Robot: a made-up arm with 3 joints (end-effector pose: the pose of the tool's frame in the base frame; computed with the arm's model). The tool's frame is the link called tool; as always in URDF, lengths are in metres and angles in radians. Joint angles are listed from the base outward.
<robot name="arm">
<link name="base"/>
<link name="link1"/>
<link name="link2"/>
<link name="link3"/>
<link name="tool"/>
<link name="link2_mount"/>
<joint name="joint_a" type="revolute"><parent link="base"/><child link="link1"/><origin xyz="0.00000 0.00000 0.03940" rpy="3.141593 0.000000 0.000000"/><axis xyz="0 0 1"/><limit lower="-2.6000" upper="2.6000"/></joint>
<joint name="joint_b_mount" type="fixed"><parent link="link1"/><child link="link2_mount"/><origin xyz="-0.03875 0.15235 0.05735" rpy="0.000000 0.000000 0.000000"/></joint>
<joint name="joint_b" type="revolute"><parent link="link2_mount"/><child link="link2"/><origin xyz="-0.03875 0.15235 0.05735" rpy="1.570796 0.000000 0.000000"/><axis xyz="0 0 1"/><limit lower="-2.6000" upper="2.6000"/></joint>
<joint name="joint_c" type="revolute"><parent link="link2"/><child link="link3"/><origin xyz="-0.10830 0.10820 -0.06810" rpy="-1.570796 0.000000 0.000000"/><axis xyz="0 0 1"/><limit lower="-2.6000" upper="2.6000"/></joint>
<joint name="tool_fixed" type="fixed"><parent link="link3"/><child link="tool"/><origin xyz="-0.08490 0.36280 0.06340" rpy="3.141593 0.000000 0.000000"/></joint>
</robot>
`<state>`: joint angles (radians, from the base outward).
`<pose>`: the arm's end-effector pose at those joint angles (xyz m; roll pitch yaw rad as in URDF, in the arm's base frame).
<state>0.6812 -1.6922 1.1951</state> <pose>-0.1519 -0.4265 -0.5280 1.7012 -0.3728 -2.2997</pose>
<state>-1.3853 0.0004 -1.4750</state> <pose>0.5144 0.0735 -0.2470 0.0004 0.0000 2.8603</pose>
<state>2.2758 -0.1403 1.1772</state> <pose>0.0099 0.6806 -0.3118 0.1297 -0.0537 2.8267</pose>
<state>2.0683 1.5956 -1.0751</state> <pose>-0.4240 0.5185 -0.2414 1.5990 0.4955 -0.4841</pose>
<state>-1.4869 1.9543 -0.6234</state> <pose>0.6935 -0.3088 -0.0432 2.1755 0.8525 -2.7457</pose>
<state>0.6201 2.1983 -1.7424</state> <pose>-0.5314 -0.1053 -0.1880 2.2053 -0.1387 0.8493</pose>
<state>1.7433 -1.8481 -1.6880</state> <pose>-0.4113 0.0556 0.2236 -1.8499 0.1127 -0.2047</pose>
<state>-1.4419 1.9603 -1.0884</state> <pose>0.5724 -0.3789 -0.1708 2.0047 0.4436 -3.0742</pose>
